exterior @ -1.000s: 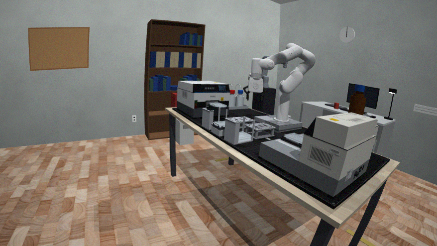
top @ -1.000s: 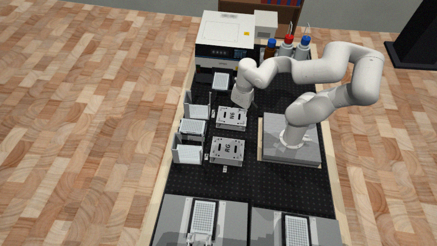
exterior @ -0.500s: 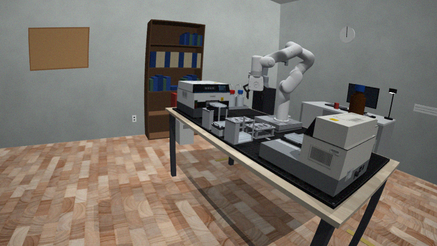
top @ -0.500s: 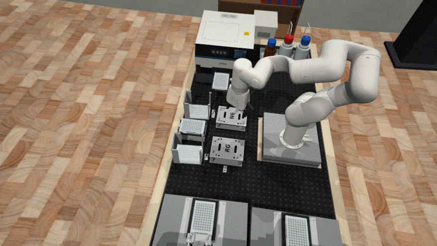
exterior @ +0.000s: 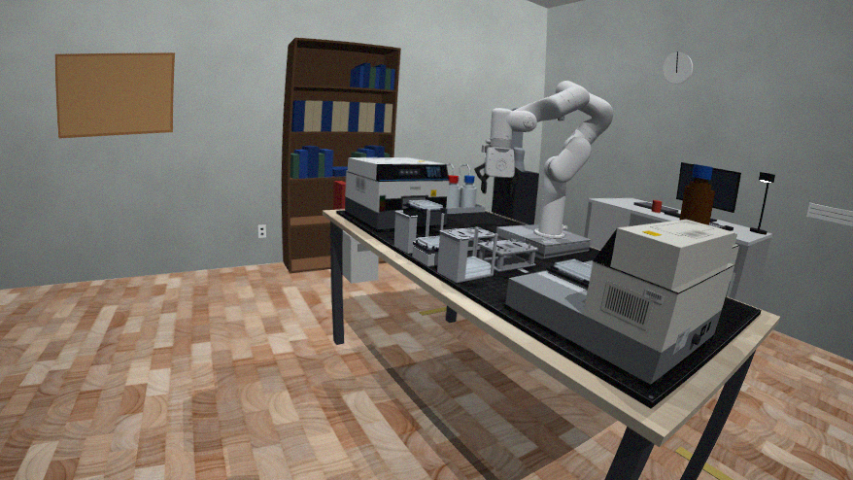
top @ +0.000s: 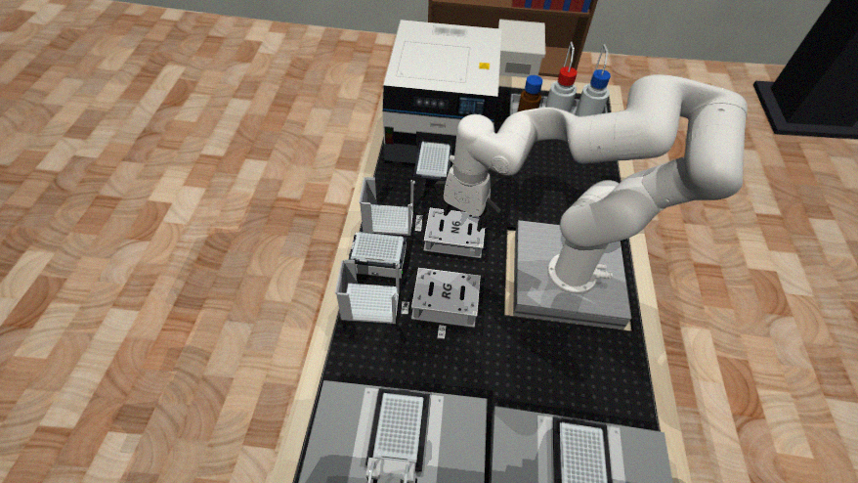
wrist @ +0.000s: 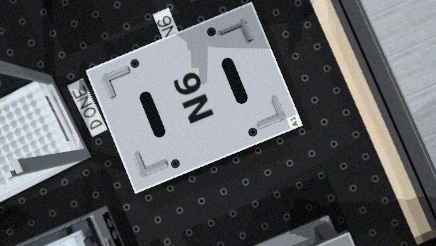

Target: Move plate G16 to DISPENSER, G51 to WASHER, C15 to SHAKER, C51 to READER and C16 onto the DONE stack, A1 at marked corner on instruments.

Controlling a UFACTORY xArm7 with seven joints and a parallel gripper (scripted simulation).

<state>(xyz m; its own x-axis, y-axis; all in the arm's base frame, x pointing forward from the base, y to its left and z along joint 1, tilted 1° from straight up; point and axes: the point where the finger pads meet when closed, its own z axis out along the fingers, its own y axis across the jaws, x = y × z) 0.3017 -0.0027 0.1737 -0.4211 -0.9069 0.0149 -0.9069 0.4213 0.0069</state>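
The dark pull-out tray is 100 mm ahead of my hand, 300 mm to the right of it and 110 mm below it.
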